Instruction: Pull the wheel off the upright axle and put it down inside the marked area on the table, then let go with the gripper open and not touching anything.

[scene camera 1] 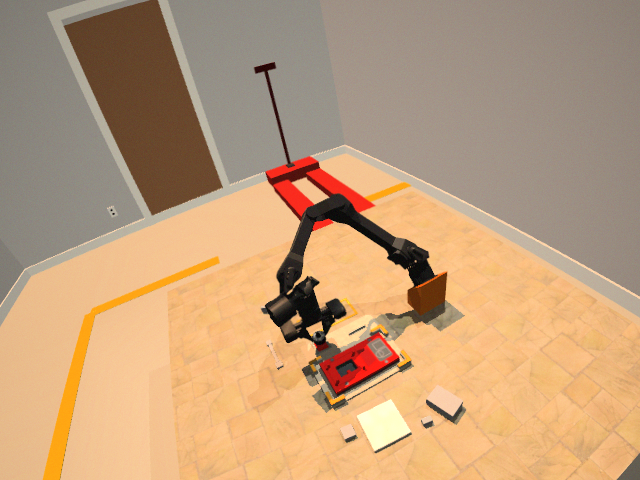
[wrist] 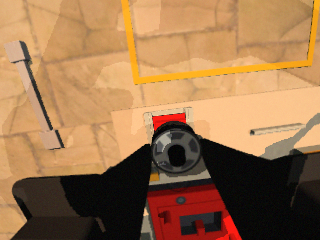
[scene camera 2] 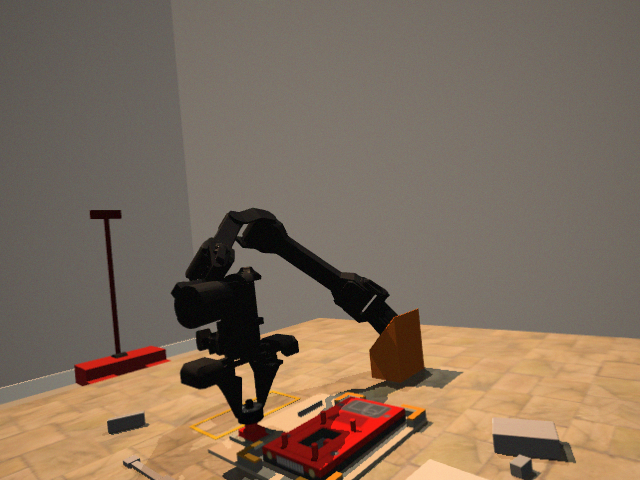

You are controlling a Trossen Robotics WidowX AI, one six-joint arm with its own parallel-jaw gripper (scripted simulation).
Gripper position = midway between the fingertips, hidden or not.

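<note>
Scene camera 2 shows the gripper (scene camera 2: 250,412). In scene camera 1 the gripper (scene camera 1: 319,337) appears again, along with a cream square plate (scene camera 1: 383,425). The wrist view has the gripper (wrist: 175,146) together with a wheel (wrist: 171,133) and a wrench (wrist: 50,138), but the cream square plate is out of frame in the wrist view.
</note>
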